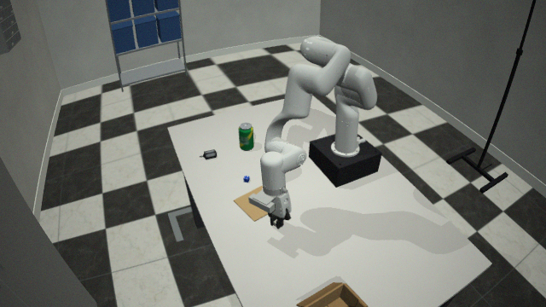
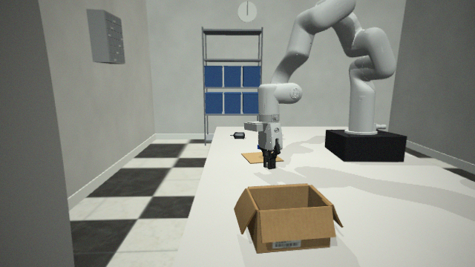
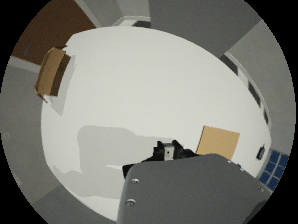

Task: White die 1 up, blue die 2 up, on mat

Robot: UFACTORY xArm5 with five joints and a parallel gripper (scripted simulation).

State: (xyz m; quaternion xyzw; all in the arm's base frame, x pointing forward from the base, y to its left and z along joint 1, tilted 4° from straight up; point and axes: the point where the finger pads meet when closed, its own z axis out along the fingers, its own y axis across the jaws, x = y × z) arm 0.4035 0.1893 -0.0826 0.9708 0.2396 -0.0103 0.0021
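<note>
My hand is 130 mm to the left of the tan mat, 20 mm short of it and 20 mm above it. Round my hand: blue die 270 mm to the right, 20 mm ahead, 10 mm below; then black die 270 mm to the right, 60 mm behind, 10 mm below; then white die 10 mm below.
</note>
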